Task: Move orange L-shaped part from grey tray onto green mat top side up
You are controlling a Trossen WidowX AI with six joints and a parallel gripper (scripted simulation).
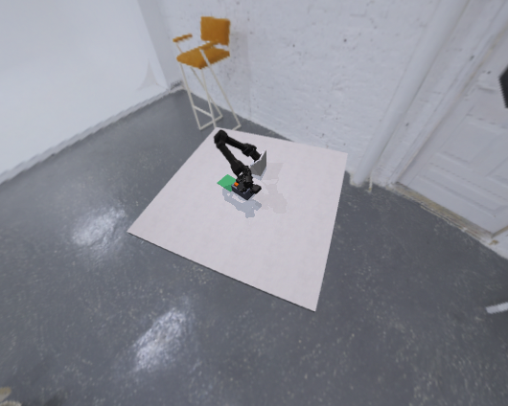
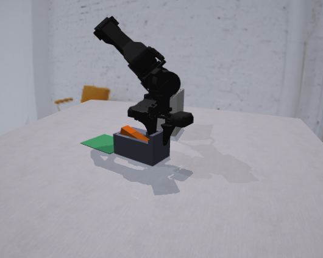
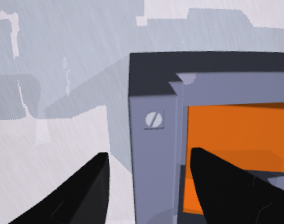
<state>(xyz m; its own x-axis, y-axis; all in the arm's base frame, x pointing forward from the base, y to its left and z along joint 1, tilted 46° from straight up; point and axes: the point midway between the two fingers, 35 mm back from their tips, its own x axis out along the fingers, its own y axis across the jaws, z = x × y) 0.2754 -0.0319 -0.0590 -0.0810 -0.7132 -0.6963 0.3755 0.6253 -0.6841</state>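
The orange L-shaped part lies 30 mm behind my gripper tip and 50 mm to the right of it. Round my gripper tip: green mat: 90 mm behind, 210 mm to the right, 70 mm below.
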